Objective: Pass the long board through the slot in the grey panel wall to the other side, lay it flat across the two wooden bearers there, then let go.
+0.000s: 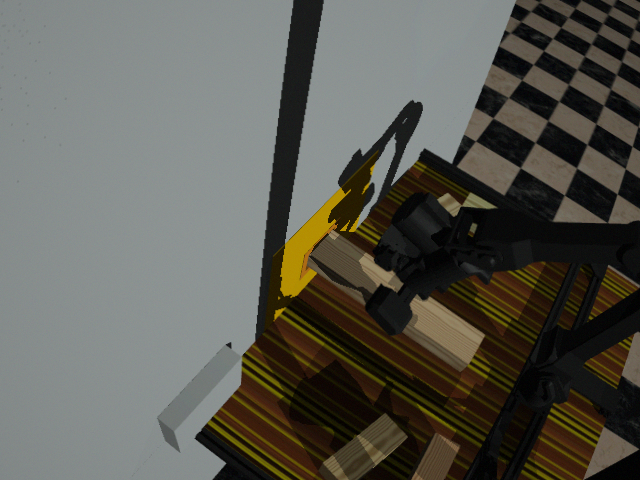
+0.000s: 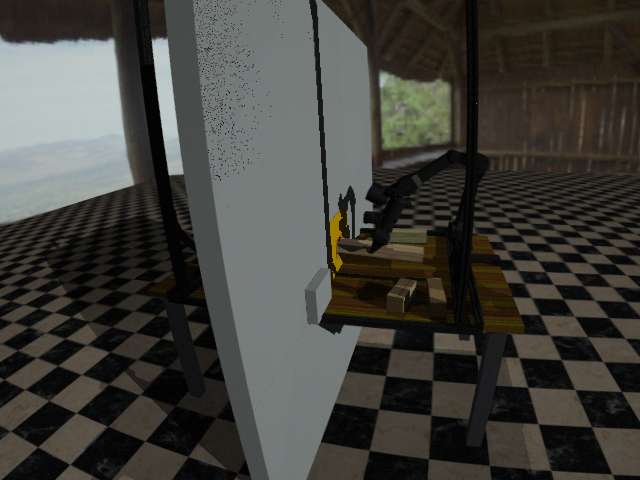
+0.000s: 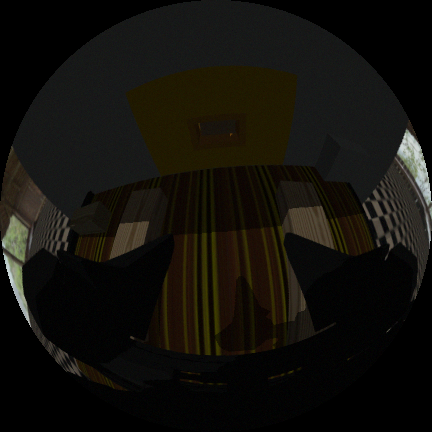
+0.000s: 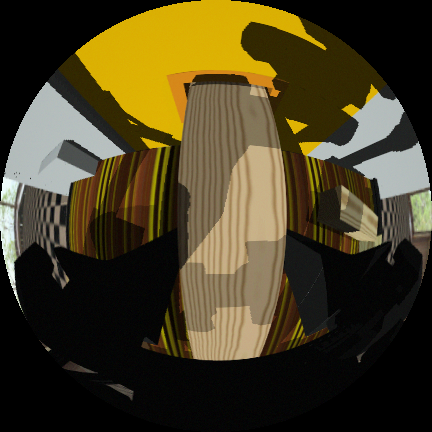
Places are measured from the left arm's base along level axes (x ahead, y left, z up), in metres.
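Pixels of known places: left gripper, fingertip midpoint: point(image 3: 230, 239); right gripper, fingertip midpoint: point(image 1: 381, 291) point(image 2: 372, 249) point(image 4: 230, 232); right arm's base at its link origin: point(image 1: 535, 392).
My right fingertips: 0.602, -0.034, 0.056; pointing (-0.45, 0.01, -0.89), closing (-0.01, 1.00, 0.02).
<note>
Ahead of a thing's pixels: the offset from my right fingertips to its top centre, as dx, dy, dz. "pt": to the spot under its first point. Level surfaces: height alone.
The long pale board @(+0.010, +0.000, +0.032) point(image 1: 447, 328) point(image 2: 405, 252) point(image 4: 230, 200) lies lengthwise toward the grey panel wall point(image 1: 155, 155) point(image 2: 258, 232) point(image 3: 75, 115). Its far end is at the orange-rimmed slot in the yellow plate @(pt -0.118, -0.046, +0.094) point(image 1: 310, 232) point(image 3: 215, 95) point(image 4: 150, 50); how deep it sits is unclear. My right gripper point(image 1: 392, 281) point(image 2: 379, 243) point(image 4: 230, 232) is shut on the board around its middle, low over the table. My left gripper point(image 3: 230, 239) is open and empty on the other side, facing the slot. Two wooden bearers, one at the left point(image 3: 131, 235) and one at the right point(image 3: 310, 225), lie beyond its fingers, partly hidden by them.
Two wooden blocks @(+0.123, -0.224, -0.028) point(image 1: 364, 448) @(pt +0.215, -0.174, -0.032) point(image 1: 436, 457) lie on the striped table @(dz -0.075) point(image 1: 289, 356) away from the board. Pale blocks point(image 1: 478, 201) point(image 4: 360, 212) lie on its other side. A grey block point(image 1: 199, 384) point(image 2: 317, 297) point(image 3: 342, 157) juts from the wall beside the table. Another block @(-0.282, +0.320, -0.028) point(image 3: 92, 218) lies left of the bearers.
</note>
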